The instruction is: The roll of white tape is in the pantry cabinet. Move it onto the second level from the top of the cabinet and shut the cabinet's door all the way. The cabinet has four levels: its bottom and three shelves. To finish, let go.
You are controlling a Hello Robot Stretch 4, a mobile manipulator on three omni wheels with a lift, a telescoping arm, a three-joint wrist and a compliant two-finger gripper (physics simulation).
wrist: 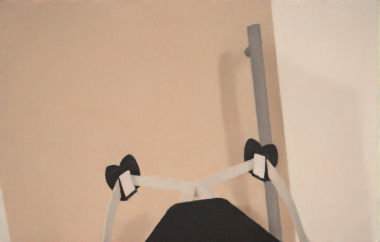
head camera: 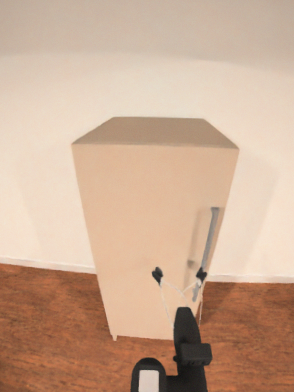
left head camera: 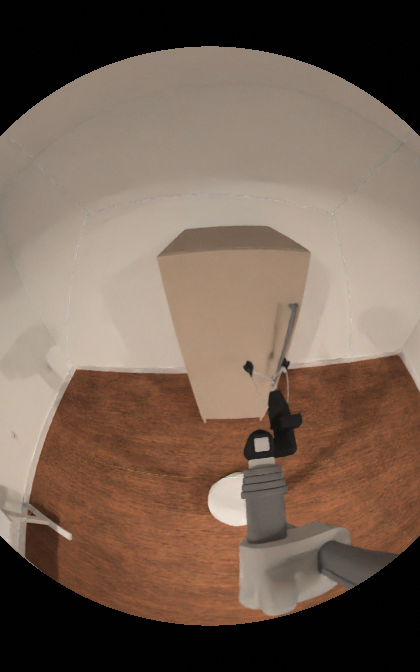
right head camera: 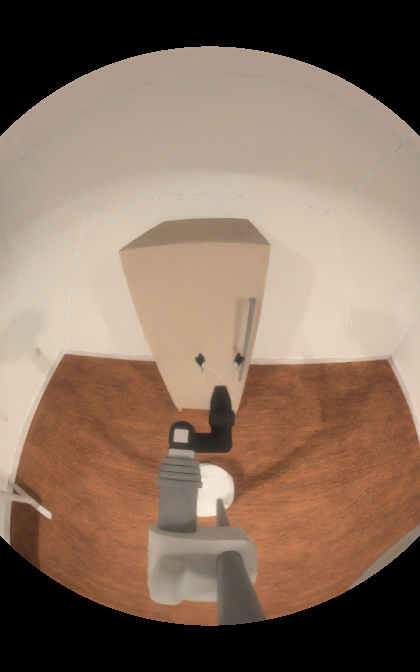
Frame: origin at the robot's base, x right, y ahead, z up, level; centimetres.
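Where they show: gripper, fingertip midpoint: [wrist: 191,160] [head camera: 178,268].
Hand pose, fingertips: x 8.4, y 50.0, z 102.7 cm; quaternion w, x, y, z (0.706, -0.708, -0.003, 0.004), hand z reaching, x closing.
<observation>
After its pixels a point has its place.
The tall beige pantry cabinet [head camera: 145,210] {z 114.1, x -2.9, y 65.1 cm} [left head camera: 225,310] [right head camera: 195,295] [wrist: 125,90] {z 112.5, x -1.3, y 65.1 cm} stands against the wall with its door shut. A grey vertical bar handle [head camera: 210,235] {z 108.5, x 19.5, y 59.4 cm} [left head camera: 288,330] [right head camera: 248,330] [wrist: 259,80] {z 110.9, x 19.7, y 59.3 cm} is on the right side of the door. My gripper [head camera: 179,275] {z 102.7, x 8.4, y 50.0 cm} [left head camera: 267,365] [right head camera: 219,360] [wrist: 191,160] {z 102.7, x 8.4, y 50.0 cm} is open and empty in front of the door. In the wrist view its right fingertip overlaps the lower part of the handle, and its left fingertip is left of it, over the door. Whether a fingertip touches the handle I cannot tell. The roll of white tape does not show; the cabinet's inside is hidden.
The wall [head camera: 260,100] {z 148.1, x 56.5, y 122.5 cm} is behind the cabinet, and brown wood floor [head camera: 45,310] {z -2.8, x -85.7, y 85.6 cm} lies around its foot. A white round disc [left head camera: 227,500] [right head camera: 215,490] shows low, beside the arm. A white bar-like part [left head camera: 55,527] [right head camera: 37,505] stands at the far left.
</observation>
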